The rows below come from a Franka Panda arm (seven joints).
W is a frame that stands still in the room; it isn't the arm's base.
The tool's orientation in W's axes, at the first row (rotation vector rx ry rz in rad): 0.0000 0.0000 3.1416
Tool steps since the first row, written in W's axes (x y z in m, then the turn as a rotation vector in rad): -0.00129 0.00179 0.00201 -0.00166 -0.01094 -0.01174; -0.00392 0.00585 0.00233 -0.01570 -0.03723 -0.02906; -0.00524 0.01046 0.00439 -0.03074 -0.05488 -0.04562; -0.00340 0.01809 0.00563 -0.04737 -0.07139 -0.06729; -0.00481 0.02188 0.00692 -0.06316 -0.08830 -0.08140
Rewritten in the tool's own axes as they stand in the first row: 0.00129 -0.00179 0.00201 0.00166 0.01094 -0.01174; 0.00392 -0.00585 0.00233 0.01570 0.03723 -0.02906; 0.00524 -0.01046 0.00439 0.03074 0.05488 -0.04562; 0.00340 -0.01809 0.00563 0.04737 0.07139 -0.06729; 0.00481 -0.02188 0.00692 0.06316 0.08830 -0.08140
